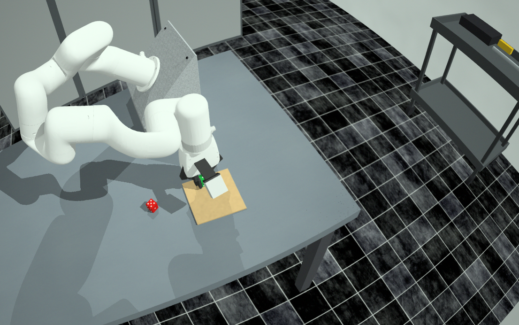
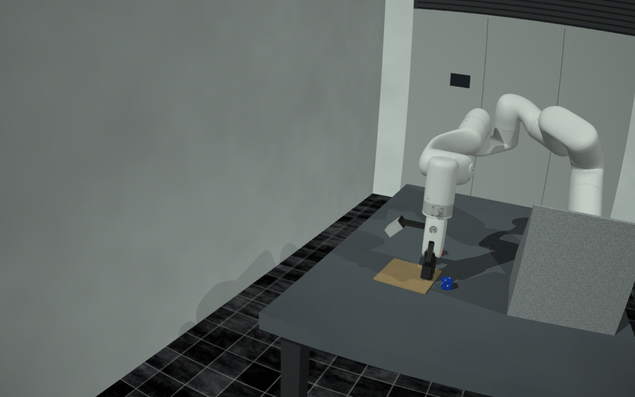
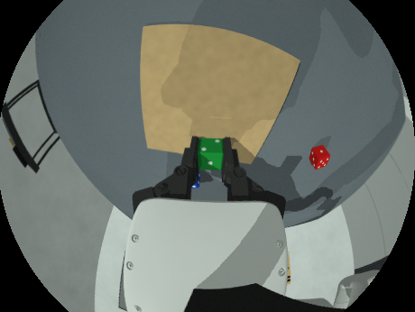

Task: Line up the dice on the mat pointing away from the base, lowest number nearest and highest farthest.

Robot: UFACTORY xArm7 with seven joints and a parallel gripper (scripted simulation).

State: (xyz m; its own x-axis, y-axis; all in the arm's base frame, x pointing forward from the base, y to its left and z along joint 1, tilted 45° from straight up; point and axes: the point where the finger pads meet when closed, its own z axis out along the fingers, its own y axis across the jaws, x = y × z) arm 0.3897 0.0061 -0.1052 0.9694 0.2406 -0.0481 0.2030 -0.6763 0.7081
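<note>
Right now the green die is 1 cm below my hand. The rest, counted from my hand: red die: 3 cm ahead, 17 cm to the right, 2 cm below; tan mat: 5 cm ahead, 1 cm to the left, 3 cm below; blue die: 6 cm behind, 2 cm to the left, 2 cm below.
</note>
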